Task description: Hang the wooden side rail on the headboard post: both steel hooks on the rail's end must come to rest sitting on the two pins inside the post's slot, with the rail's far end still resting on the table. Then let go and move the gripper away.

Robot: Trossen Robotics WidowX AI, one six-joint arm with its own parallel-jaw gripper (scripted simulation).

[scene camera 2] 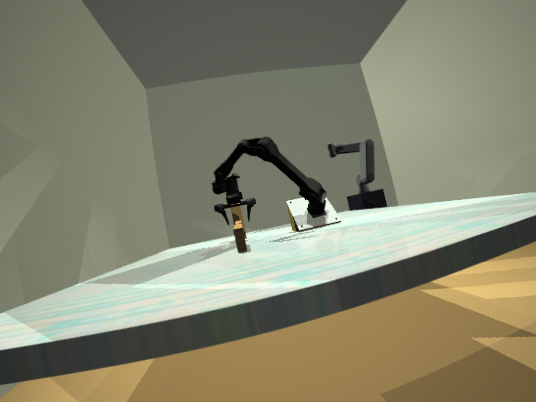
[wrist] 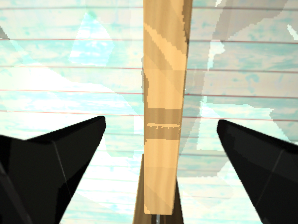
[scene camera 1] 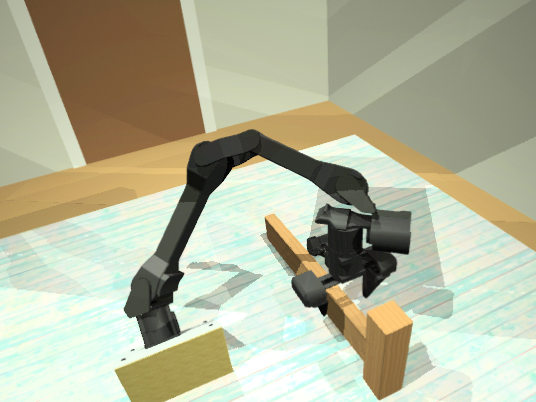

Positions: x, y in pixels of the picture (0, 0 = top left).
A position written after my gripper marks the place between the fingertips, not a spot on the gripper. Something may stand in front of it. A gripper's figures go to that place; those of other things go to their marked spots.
My gripper (scene camera 1: 344, 305): 81 cm from the lens. A wooden side rail (scene camera 1: 348, 318) is 79 cm from the lens.
